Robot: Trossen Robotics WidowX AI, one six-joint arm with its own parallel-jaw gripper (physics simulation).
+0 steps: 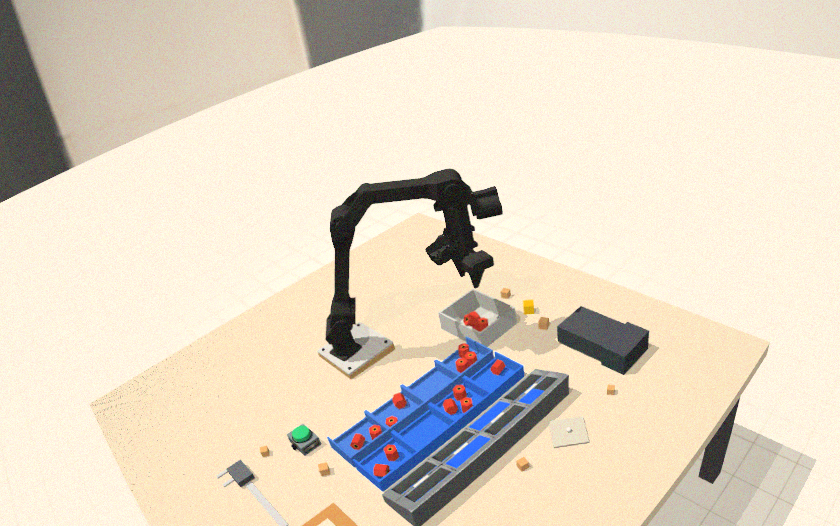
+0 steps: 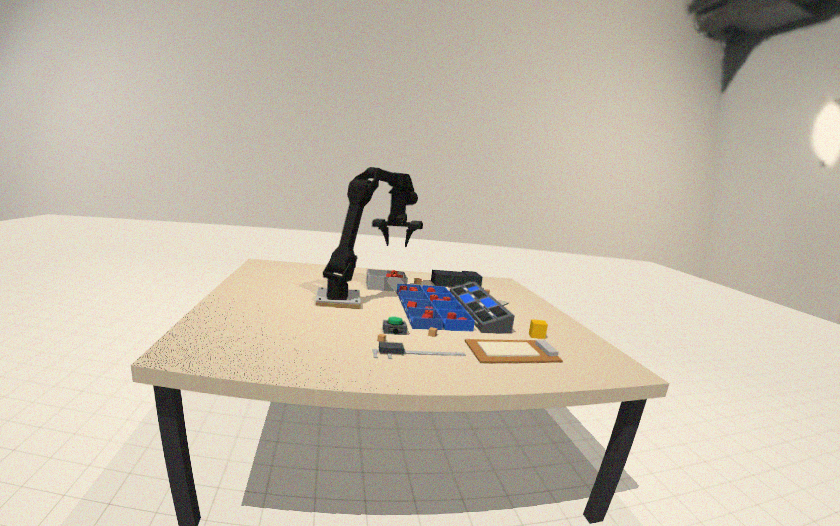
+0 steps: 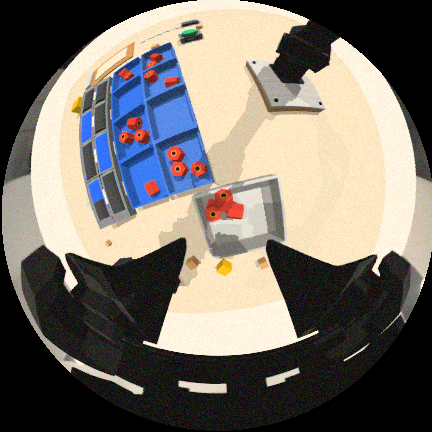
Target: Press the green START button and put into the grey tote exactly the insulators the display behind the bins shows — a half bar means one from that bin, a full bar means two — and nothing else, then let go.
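Frame: origin at the arm's base, x left, y back, z up, level; metres.
Seen in the pictures: gripper, between the fingertips: (image 1: 469, 281) (image 2: 396, 246) (image 3: 226, 244); arm's base, origin of its link: (image 1: 345, 350) (image 2: 336, 296) (image 3: 286, 73).
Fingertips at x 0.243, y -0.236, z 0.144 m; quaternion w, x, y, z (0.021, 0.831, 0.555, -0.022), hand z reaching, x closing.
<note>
Offsets run from my fingertips to a thing's top centre. "pt": to the spot under its first point.
My gripper (image 1: 469, 280) (image 2: 397, 245) (image 3: 226, 244) is open and empty, in the air above the grey tote {dy +0.022, dx +0.032, dz -0.113 m} (image 1: 451, 324) (image 2: 375, 280) (image 3: 281, 210). Several red insulators {dy +0.001, dx -0.015, dz -0.088 m} (image 1: 475, 320) (image 2: 394, 273) {dy +0.012, dx +0.012, dz -0.110 m} (image 3: 235, 210) lie heaped in the tote at its bin side. The blue bins (image 1: 421, 426) (image 3: 172, 115) hold more red insulators; two compartments in the middle are bare. The display (image 1: 483, 472) (image 2: 503, 323) behind them shows two full blue bars and one half bar, at the end nearest the tote. The green START button {dy +0.087, dx -0.506, dz -0.126 m} (image 1: 301, 433) (image 2: 394, 320) (image 3: 190, 32) stands beyond the bins' other end.
A dark block {dy -0.296, dx +0.120, dz -0.111 m} (image 1: 601, 339) (image 2: 456, 277) stands past the tote. A yellow cube {dy -0.055, dx +0.151, dz -0.140 m} (image 1: 528, 306) (image 3: 224, 267) and small wooden cubes {dy -0.127, dx +0.115, dz -0.144 m} (image 1: 543, 322) (image 3: 192, 262) lie near the tote. A plug {pt dy +0.119, dx -0.666, dz -0.147 m} (image 1: 240, 472) (image 2: 391, 348) and a framed board {pt dy -0.099, dx -0.724, dz -0.161 m} (image 2: 483, 358) lie near the button end.
</note>
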